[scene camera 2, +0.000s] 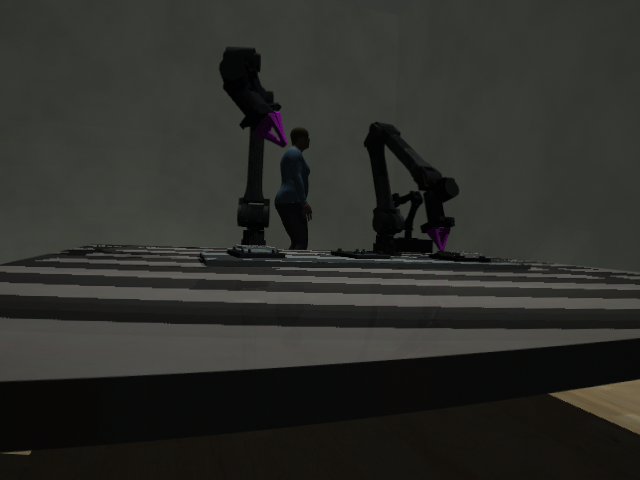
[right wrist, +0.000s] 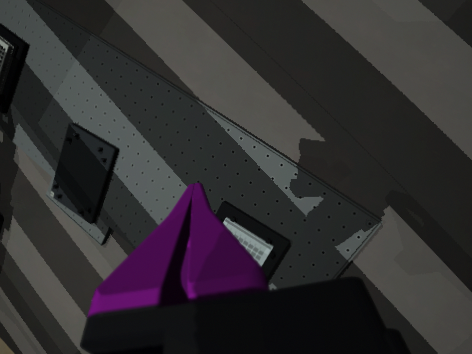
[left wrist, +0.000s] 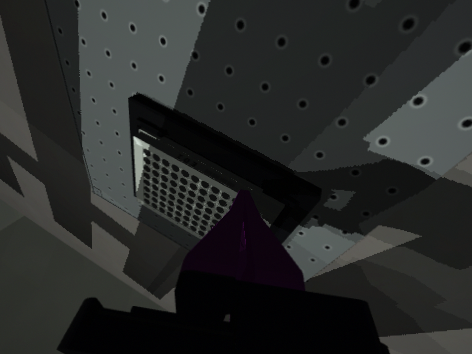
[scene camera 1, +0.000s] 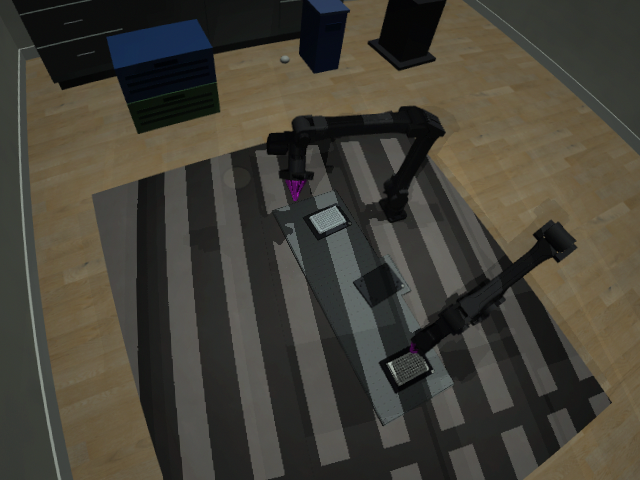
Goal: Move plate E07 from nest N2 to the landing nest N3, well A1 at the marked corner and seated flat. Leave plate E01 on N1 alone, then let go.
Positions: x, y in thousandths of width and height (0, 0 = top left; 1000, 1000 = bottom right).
Scene:
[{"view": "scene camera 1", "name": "my right gripper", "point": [462, 418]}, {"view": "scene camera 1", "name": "grey well plate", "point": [630, 770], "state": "touched by my left gripper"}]

